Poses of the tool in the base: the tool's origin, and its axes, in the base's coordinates. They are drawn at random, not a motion.
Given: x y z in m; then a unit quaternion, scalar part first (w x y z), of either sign.
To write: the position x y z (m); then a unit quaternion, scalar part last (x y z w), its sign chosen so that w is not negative. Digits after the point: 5 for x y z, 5 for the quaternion.
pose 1, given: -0.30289 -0.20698 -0.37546 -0.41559 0.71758 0.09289 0.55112
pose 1, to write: -0.30289 -0.20698 -0.37546 -0.71758 -0.09289 -0.55112 0.41559
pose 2, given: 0.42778 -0.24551 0.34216 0.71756 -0.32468 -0.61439 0.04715
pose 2, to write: 0.42778 -0.24551 0.34216 -0.32468 -0.61439 0.04715 0.71756
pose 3, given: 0.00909 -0.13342 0.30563 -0.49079 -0.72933 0.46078 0.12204
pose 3, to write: 0.00909 -0.13342 0.30563 0.72933 -0.46078 -0.12204 0.49079
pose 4, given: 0.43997 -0.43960 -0.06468 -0.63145 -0.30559 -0.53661 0.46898
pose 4, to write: 0.43997 -0.43960 -0.06468 0.30559 0.53661 -0.46898 0.63145
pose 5, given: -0.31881 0.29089 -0.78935 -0.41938 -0.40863 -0.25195 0.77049
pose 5, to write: -0.31881 0.29089 -0.78935 0.40863 0.25195 -0.77049 0.41938
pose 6, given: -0.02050 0.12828 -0.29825 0.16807 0.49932 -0.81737 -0.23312
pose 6, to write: -0.02050 0.12828 -0.29825 0.49932 -0.81737 -0.23312 0.16807
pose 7, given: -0.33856 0.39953 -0.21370 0.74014 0.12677 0.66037 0.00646
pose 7, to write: -0.33856 0.39953 -0.21370 0.12677 0.66037 0.00646 0.74014
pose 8, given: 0.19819 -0.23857 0.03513 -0.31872 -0.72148 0.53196 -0.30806
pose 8, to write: 0.19819 -0.23857 0.03513 0.72148 -0.53196 0.30806 0.31872
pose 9, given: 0.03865 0.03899 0.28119 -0.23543 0.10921 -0.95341 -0.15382
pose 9, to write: 0.03865 0.03899 0.28119 -0.10921 0.95341 0.15382 0.23543
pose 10, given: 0.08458 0.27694 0.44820 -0.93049 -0.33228 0.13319 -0.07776
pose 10, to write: 0.08458 0.27694 0.44820 0.33228 -0.13319 0.07776 0.93049
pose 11, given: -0.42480 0.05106 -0.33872 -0.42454 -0.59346 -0.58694 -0.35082
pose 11, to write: -0.42480 0.05106 -0.33872 0.59346 0.58694 0.35082 0.42454
